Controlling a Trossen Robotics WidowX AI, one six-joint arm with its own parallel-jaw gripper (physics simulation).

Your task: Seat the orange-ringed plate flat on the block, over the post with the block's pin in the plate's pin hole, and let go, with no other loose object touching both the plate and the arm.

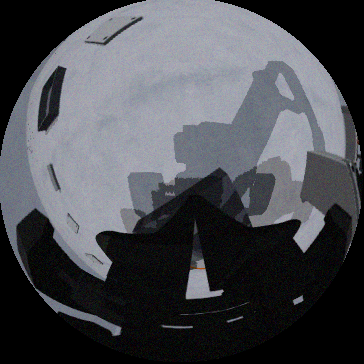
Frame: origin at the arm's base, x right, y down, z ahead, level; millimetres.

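Seen in the pictures: gripper, between the fingertips: (193, 198).
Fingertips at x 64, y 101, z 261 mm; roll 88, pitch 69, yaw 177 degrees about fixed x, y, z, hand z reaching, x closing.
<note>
Offsets run from my fingertips to a thing's top centre. "spot": to the spot under its first point.
My gripper (193, 198) is shut and empty, its black fingertips together in front of the block. The block {spot: dx +4, dy +0, dz -26 mm} (220, 184) is a dark, tilted-looking slab behind the fingertips. Its upper corner and parts of two sides show, and the fingers cover the rest. Of the orange-ringed plate {dx -41, dy -35, dz +2 mm} (198, 268), a thin orange line shows through the narrow gap between the fingers. The rest of the plate is hidden, so I cannot tell whether it lies flat. The post, the pin and the pin hole do not show.
A grey box-like object (327, 177) stands at the right. A dark open tray {spot: dx +236, dy +5, dz +160 mm} (51, 100) is at the left, with a light plate with corner holes (112, 30) above it. Small flat pieces {dx +117, dy +10, dz +257 mm} (54, 177) {dx +2, dy +20, dz +308 mm} (73, 223) lie lower left. The arm's shadow crosses the table.
</note>
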